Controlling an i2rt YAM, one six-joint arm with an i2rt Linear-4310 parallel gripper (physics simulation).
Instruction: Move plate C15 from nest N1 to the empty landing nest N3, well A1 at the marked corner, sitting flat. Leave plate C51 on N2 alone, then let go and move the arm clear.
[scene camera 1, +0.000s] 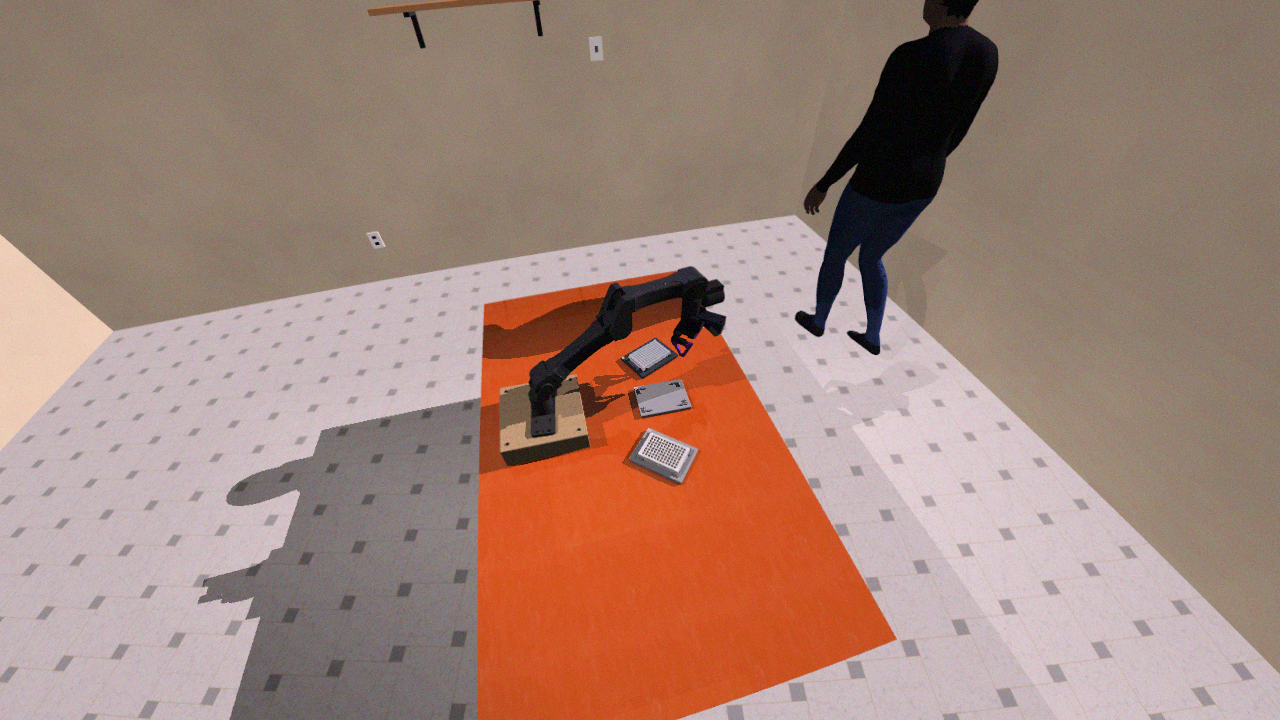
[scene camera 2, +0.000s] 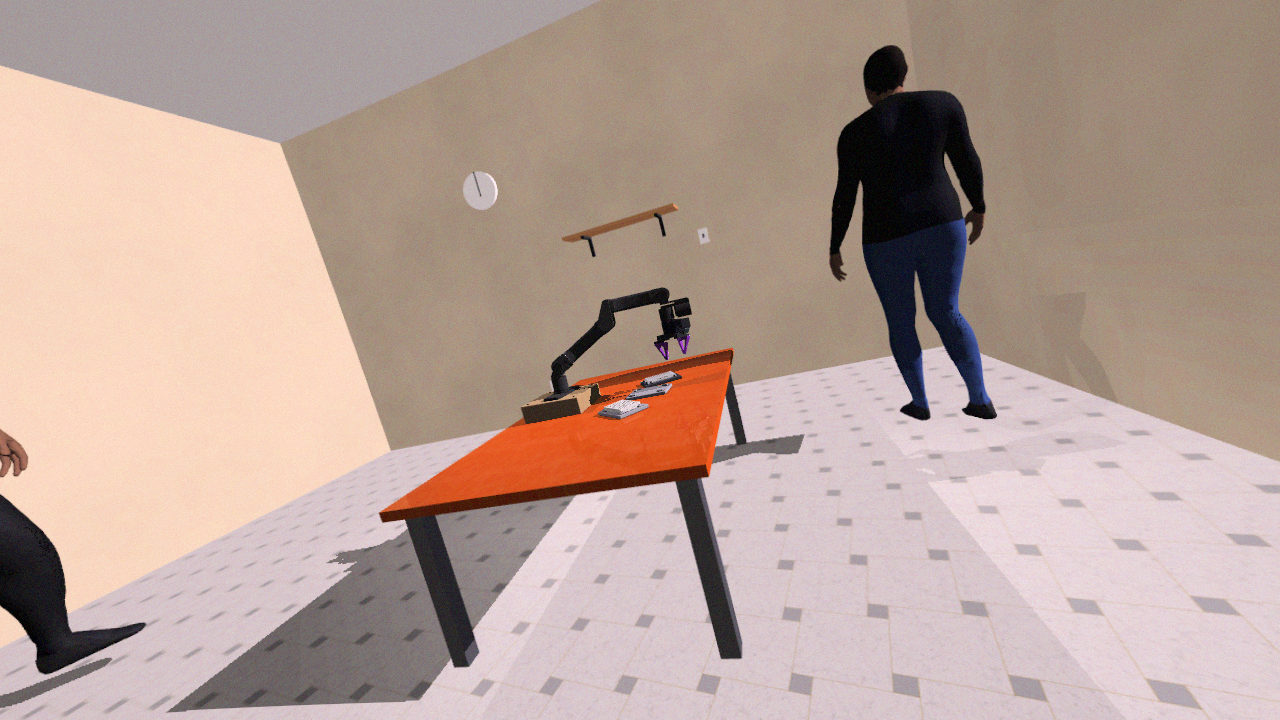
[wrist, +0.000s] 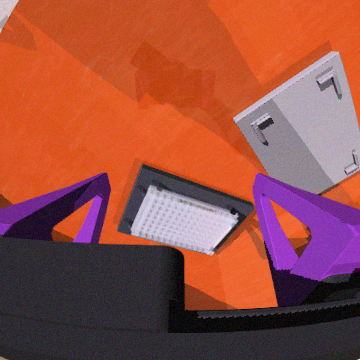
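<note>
Plate C15 (scene camera 1: 648, 356) (scene camera 2: 660, 378) (wrist: 182, 220), whitish with many wells, lies on dark nest N1 (scene camera 1: 653, 372) (wrist: 200, 192) at the table's far end; its label is too blurred to read. Pale grey nest N3 (scene camera 1: 662, 398) (scene camera 2: 650, 391) (wrist: 300, 125), with raised corner brackets, is empty in the middle. White plate C51 (scene camera 1: 664, 451) (scene camera 2: 622, 408) sits on grey nest N2 (scene camera 1: 677, 478) nearest scene camera 1. My gripper (scene camera 1: 682, 345) (scene camera 2: 674, 355) (wrist: 181, 180) is open and empty, above the table near N1. In the wrist view C15 shows below and between the purple fingertips, apart from them.
The arm's base stands on a tan block (scene camera 1: 544, 445) (scene camera 2: 556, 410) at the left edge of the orange table (scene camera 1: 644, 573) (scene camera 2: 572, 456). A person in black and blue (scene camera 1: 921, 116) (scene camera 2: 904, 170) stands beyond the table to the right. Part of another person's leg (scene camera 2: 31, 555) shows at left.
</note>
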